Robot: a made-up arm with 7 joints. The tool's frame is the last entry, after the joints.
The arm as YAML. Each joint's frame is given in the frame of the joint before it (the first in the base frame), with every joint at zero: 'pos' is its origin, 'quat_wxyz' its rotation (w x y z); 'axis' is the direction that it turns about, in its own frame. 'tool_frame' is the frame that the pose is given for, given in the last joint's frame.
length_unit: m
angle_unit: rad
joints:
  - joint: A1
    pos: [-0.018, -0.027, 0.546]
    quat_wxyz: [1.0, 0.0, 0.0, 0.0]
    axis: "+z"
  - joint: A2
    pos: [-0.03, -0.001, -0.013]
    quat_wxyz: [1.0, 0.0, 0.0, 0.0]
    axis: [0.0, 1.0, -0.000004]
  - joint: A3
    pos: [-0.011, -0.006, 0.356]
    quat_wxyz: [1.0, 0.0, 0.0, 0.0]
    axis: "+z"
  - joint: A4
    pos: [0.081, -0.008, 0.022]
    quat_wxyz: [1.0, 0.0, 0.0, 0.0]
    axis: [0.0, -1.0, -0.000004]
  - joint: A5
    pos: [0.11, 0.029, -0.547]
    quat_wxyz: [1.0, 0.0, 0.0, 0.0]
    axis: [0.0, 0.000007, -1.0]
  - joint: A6
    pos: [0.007, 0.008, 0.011]
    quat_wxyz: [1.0, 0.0, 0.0, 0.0]
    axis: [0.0, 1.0, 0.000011]
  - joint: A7
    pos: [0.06, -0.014, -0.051]
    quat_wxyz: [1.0, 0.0, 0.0, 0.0]
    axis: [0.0, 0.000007, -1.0]
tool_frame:
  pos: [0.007, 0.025, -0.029]
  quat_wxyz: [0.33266, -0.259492, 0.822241, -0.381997]
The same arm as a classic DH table. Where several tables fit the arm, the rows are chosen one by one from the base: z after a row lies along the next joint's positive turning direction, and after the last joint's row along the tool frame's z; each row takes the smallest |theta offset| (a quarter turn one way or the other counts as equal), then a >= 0, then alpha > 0; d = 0 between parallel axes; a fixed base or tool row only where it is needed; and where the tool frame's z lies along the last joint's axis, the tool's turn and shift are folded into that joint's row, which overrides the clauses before.
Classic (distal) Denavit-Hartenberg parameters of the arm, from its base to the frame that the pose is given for. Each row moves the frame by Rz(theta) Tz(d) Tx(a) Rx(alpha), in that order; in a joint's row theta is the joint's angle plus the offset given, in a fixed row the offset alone. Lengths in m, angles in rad.
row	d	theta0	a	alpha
base (fixed)	0.0000	0.9828	-0.0324	0.0000
A1	0.5330	-0.9828	-0.0300	-1.5708
A2	-0.0070	0.0000	-0.0110	1.5708
A3	0.3780	0.0000	0.0810	1.5708
A4	-0.0210	0.0000	0.1100	1.5708
A5	0.5360	0.0000	0.0070	1.5708
A6	-0.0060	0.0000	0.0600	-1.5708
A7	0.0839	-1.0222	0.0250	-1.0623
tool (fixed)	-0.0081	-2.7308	0.0000	0.0000

